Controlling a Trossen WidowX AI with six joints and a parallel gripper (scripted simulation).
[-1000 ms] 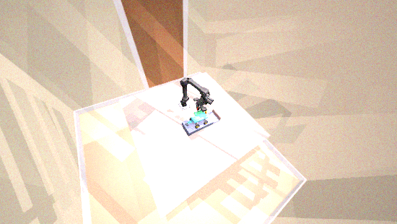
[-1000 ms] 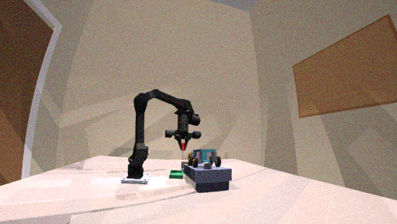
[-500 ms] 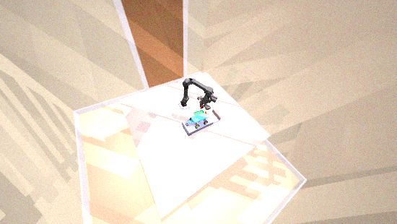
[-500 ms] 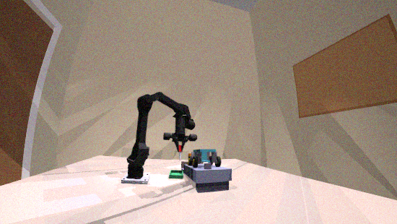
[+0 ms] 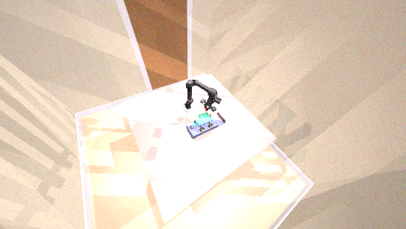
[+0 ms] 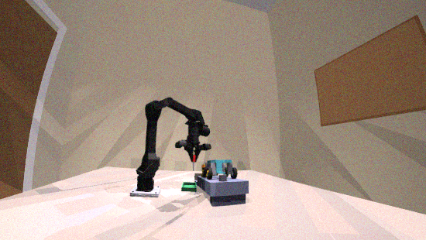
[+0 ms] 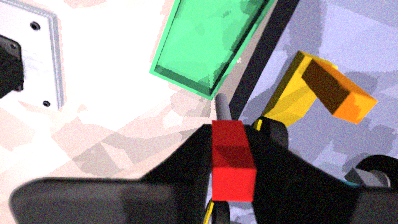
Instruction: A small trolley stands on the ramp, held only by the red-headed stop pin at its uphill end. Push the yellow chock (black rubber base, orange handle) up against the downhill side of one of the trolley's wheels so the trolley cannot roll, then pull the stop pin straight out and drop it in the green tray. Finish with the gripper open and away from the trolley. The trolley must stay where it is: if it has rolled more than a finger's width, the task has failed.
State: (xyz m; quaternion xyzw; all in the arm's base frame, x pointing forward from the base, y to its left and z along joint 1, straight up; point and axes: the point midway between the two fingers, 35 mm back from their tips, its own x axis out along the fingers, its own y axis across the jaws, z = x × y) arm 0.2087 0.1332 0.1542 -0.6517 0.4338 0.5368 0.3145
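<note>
Now: gripper tip right at the red-headed stop pin. From my gripper tip the other things lie so: green tray: 2 cm behind, 14 cm below; yellow chock: 6 cm ahead, 1 cm to the left, 6 cm below; teal trolley: 12 cm ahead, 8 cm to the right, 3 cm below.
</note>
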